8 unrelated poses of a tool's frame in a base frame.
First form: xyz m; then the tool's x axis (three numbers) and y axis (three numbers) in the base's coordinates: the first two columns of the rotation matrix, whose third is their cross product.
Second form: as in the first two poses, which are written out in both.
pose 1, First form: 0.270 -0.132 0.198 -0.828 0.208 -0.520 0.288 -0.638 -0.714
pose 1, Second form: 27.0 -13.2 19.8; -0.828 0.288 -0.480; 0.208 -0.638 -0.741; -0.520 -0.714 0.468
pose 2, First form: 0.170 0.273 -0.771 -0.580 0.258 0.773 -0.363 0.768 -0.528
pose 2, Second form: 17.0 27.3 -77.1; -0.580 -0.363 -0.730; 0.258 0.768 -0.587; 0.773 -0.528 -0.352
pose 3, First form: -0.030 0.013 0.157 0.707 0.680 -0.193 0.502 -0.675 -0.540
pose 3, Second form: -3.0 1.3 15.7; 0.707 0.502 -0.497; 0.680 -0.675 0.285; -0.193 -0.540 -0.819
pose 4, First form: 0.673 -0.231 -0.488 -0.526 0.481 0.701 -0.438 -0.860 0.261
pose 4, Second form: 67.3 -23.1 -48.8; -0.526 -0.438 0.728; 0.481 -0.860 -0.170; 0.701 0.261 0.663
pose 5, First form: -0.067 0.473 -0.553 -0.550 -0.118 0.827 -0.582 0.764 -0.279
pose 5, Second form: -6.7 47.3 -55.3; -0.550 -0.582 -0.599; -0.118 0.764 -0.635; 0.827 -0.279 -0.489
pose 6, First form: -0.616 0.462 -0.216 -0.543 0.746 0.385 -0.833 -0.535 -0.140
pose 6, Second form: -61.6 46.2 -21.6; -0.543 -0.833 0.102; 0.746 -0.535 -0.397; 0.385 -0.140 0.912
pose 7, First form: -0.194 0.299 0.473 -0.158 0.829 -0.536 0.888 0.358 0.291
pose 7, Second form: -19.4 29.9 47.3; -0.158 0.888 0.433; 0.829 0.358 -0.430; -0.536 0.291 -0.793
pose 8, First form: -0.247 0.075 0.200 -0.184 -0.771 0.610 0.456 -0.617 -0.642
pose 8, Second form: -24.7 7.5 20.0; -0.184 0.456 0.871; -0.771 -0.617 0.160; 0.610 -0.642 0.465
